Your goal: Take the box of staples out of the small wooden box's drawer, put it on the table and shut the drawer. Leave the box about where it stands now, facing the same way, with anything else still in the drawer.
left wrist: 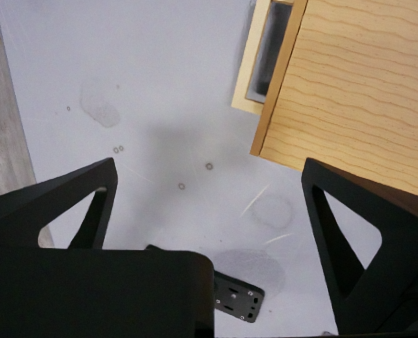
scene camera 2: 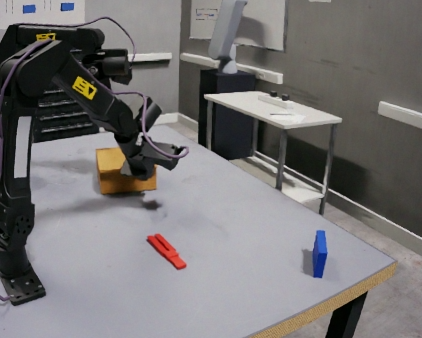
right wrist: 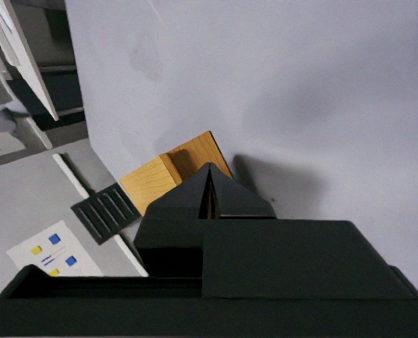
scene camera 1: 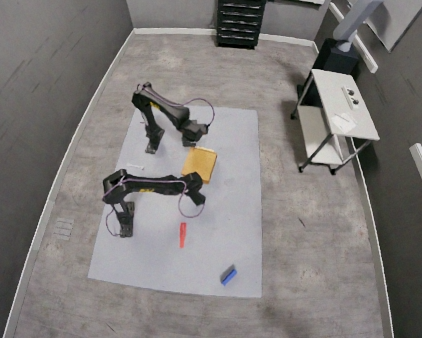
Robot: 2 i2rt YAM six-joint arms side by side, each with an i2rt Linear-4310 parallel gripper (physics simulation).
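Frame: origin at the left arm's base, x ahead, y up, z right, level; centimetres.
Where they show: left gripper, fingertip midpoint: (left wrist: 209,168); right gripper, fingertip midpoint: (scene camera 2: 148,177) (right wrist: 209,168) (scene camera 1: 202,184); left arm's base at its link origin: (scene camera 1: 155,140); right arm's base at its link origin: (scene camera 2: 16,273) (scene camera 1: 127,219).
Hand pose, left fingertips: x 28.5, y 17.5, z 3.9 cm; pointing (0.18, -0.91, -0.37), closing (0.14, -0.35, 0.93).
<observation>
Each offset is from my left fingertips to the centre of the thing. "spot": to the spot under its first point.
The small wooden box {dx +4.8, dy -13.6, dz +10.4 cm} (scene camera 1: 201,164) (scene camera 2: 110,175) (left wrist: 345,85) (right wrist: 142,185) stands on the table. Its pale drawer {spot: dx +5.3, dy -12.9, dz -1.8 cm} (left wrist: 250,55) stands partly out at the box's left side in the left wrist view, with a dark grey inside partly showing. The box of staples cannot be made out in any view. My left gripper (left wrist: 209,168) (scene camera 1: 189,143) is open and empty, above the table beside the box's drawer side. My right gripper (right wrist: 209,168) is shut with nothing between its fingers, above the table near the box's side away from the drawer. It hides part of the box in scene camera 2.
A red forked tool {dx +5.0, dy -16.9, dz +49.7 cm} (scene camera 1: 182,235) (scene camera 2: 167,251) lies on the table. A blue block {dx +32.3, dy -14.5, dz +65.3 cm} (scene camera 1: 229,277) (scene camera 2: 319,254) stands near the table's corner. A small white tool {dx -34.4, dy -17.2, dz +16.7 cm} (scene camera 1: 135,166) lies between the two arm bases. The left arm's black base (left wrist: 242,298) shows low in the left wrist view.
</observation>
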